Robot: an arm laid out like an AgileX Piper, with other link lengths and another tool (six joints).
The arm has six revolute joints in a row. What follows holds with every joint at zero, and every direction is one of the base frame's. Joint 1 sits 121.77 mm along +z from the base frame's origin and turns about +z. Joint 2 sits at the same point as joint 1 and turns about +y. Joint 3 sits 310.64 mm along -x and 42.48 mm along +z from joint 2 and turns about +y. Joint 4 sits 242.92 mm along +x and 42.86 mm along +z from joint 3 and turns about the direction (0.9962, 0, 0.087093). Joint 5 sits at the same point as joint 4 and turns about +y. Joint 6 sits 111.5 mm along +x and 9.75 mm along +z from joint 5 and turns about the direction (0.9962, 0, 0.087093). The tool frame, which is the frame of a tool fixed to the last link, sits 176.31 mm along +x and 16 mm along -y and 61.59 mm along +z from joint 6; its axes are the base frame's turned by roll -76.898, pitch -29.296 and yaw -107.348 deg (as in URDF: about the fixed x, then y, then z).
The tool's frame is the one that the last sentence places.
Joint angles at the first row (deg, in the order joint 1, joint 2, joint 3, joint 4, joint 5, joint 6):
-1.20 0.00 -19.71 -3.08 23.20 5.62
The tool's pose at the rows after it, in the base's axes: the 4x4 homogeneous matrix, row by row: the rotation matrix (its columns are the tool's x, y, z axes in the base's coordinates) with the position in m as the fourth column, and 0 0 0 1 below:
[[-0.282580 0.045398 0.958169 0.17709], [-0.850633 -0.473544 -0.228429 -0.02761], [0.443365 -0.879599 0.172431 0.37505], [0 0 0 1]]
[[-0.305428 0.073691 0.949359 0.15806], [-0.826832 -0.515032 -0.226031 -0.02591], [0.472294 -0.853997 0.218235 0.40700], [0 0 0 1]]
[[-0.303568 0.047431 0.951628 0.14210], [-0.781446 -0.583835 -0.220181 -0.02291], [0.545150 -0.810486 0.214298 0.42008], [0 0 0 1]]
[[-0.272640 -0.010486 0.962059 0.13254], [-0.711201 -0.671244 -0.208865 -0.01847], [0.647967 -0.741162 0.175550 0.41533], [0 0 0 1]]
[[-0.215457 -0.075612 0.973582 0.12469], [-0.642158 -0.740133 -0.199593 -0.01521], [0.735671 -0.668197 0.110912 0.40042], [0 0 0 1]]
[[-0.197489 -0.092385 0.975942 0.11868], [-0.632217 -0.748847 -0.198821 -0.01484], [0.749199 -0.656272 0.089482 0.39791], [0 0 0 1]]
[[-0.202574 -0.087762 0.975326 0.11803], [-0.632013 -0.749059 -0.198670 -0.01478], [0.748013 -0.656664 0.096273 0.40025], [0 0 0 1]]
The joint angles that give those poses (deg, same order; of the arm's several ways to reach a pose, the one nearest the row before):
-1.20 0.00 -25.92 -2.29 26.78 5.34
-1.21 0.00 -31.91 -2.35 30.56 2.62
-1.21 0.00 -37.64 -2.35 37.43 -2.29
-1.20 0.00 -41.78 -2.35 45.02 -9.03
-1.20 0.00 -45.17 -2.50 53.12 -14.90
-1.20 0.00 -47.06 -2.50 56.37 -15.80
-1.20 0.00 -47.19 -2.50 56.11 -15.80

